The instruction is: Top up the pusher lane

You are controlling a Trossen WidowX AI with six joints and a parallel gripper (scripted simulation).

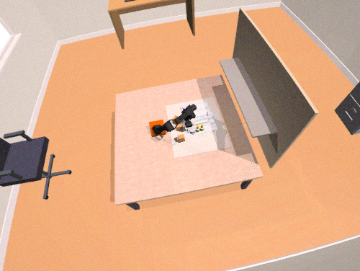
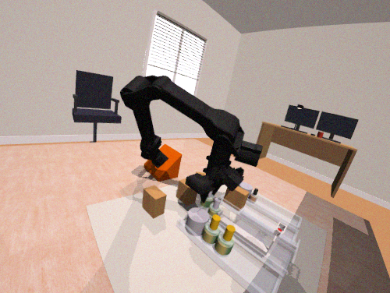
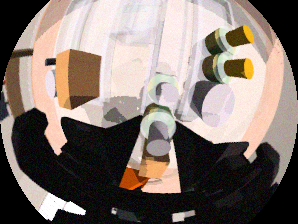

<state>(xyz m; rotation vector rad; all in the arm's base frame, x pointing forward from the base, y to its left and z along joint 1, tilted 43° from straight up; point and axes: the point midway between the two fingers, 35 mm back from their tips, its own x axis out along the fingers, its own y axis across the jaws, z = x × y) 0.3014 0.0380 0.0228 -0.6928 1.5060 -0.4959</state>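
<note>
Right now the clear lane rack is 16 cm ahead of my gripper tip, 4 cm to the left of it and 3 cm below it. From my gripper tip the other things lie so: red mark: 22 cm ahead, 6 cm to the left, 2 cm above; small bottle: 6 cm ahead, 23 cm to the left, 2 cm below.
</note>
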